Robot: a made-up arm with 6 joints. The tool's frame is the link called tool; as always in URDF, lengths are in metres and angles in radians.
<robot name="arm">
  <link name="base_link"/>
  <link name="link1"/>
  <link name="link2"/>
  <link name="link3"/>
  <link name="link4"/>
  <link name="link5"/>
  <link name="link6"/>
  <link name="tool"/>
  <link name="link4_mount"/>
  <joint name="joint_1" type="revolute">
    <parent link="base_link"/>
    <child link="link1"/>
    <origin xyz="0.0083 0.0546 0.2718" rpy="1.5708 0 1.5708"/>
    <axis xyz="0 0 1"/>
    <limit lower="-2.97" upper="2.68"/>
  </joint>
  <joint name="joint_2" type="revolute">
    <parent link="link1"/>
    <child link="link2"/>
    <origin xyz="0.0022 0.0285 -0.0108" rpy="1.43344 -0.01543 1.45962"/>
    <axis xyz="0 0 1"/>
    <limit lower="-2" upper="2.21"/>
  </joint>
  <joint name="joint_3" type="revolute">
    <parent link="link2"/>
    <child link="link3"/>
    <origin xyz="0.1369 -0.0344 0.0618" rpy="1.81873 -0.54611 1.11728"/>
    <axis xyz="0 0 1"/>
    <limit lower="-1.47" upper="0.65"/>
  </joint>
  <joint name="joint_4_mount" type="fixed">
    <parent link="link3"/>
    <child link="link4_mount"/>
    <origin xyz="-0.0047 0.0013 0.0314"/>
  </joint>
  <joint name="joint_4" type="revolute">
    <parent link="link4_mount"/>
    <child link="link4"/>
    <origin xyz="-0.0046 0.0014 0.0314" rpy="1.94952 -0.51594 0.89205"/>
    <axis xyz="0 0 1"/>
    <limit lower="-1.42" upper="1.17"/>
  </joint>
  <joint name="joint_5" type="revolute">
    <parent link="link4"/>
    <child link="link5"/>
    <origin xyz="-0.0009 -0.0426 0.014" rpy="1.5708 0 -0.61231"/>
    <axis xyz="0 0 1"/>
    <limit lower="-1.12" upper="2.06"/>
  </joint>
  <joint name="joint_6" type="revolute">
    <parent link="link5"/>
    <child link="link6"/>
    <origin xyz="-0.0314 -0.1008 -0.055" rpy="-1.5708 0 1.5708"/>
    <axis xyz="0 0 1"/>
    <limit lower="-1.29" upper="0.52"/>
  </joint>
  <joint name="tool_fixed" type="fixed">
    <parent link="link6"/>
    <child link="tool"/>
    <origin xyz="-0.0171 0.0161 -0.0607" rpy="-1.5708 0 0"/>
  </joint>
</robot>
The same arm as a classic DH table. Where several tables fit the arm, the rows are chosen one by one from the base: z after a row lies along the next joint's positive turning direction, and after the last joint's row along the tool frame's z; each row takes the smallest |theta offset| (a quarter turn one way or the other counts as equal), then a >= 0, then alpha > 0; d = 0 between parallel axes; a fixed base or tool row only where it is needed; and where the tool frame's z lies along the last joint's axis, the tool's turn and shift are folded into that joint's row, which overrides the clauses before.
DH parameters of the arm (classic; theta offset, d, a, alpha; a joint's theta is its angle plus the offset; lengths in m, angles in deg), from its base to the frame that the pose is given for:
base (fixed): 90.00 0.2718 0.0546 90.00
joint_1: 83.51 -0.0024 0.0286 82.13
joint_2: 72.40 0.0909 0.0108 102.11
joint_3: -85.70 0.2035 0.0019 -108.76
joint_4: -3.68 0.0040 -0.0237 -90.00
joint_5: 90.00 -0.0196 0.1008 90.00
joint_6: 0.00 -0.0293 0.0171 90.00
tool (fixed): 180.00 0.0161 0.0000 0.00
Joint limits (deg, base to tool): -170.17..153.55 -114.59..126.62 -84.22..37.24 -81.36..67.04 -64.17..118.03 -73.91..29.79

